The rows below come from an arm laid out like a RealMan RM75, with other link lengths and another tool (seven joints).
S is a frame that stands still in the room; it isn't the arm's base.
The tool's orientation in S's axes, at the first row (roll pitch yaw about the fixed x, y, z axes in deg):
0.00 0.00 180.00
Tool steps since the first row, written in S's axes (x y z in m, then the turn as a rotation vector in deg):
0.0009 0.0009 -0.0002 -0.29 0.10 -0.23
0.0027 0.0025 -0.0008 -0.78 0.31 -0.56
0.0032 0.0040 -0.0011 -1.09 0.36 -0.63
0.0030 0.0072 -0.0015 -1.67 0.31 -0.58
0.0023 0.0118 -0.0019 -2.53 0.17 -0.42
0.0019 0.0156 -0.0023 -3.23 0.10 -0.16
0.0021 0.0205 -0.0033 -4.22 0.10 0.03
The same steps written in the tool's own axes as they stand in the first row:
-0.0009 -0.0009 -0.0002 0.29 -0.10 -0.23
-0.0027 -0.0025 -0.0008 0.78 -0.31 -0.56
-0.0032 -0.0040 -0.0011 1.09 -0.36 -0.63
-0.0030 -0.0072 -0.0015 1.67 -0.31 -0.58
-0.0023 -0.0118 -0.0019 2.53 -0.17 -0.42
-0.0019 -0.0156 -0.0023 3.23 -0.10 -0.16
-0.0021 -0.0205 -0.0033 4.22 -0.10 0.03

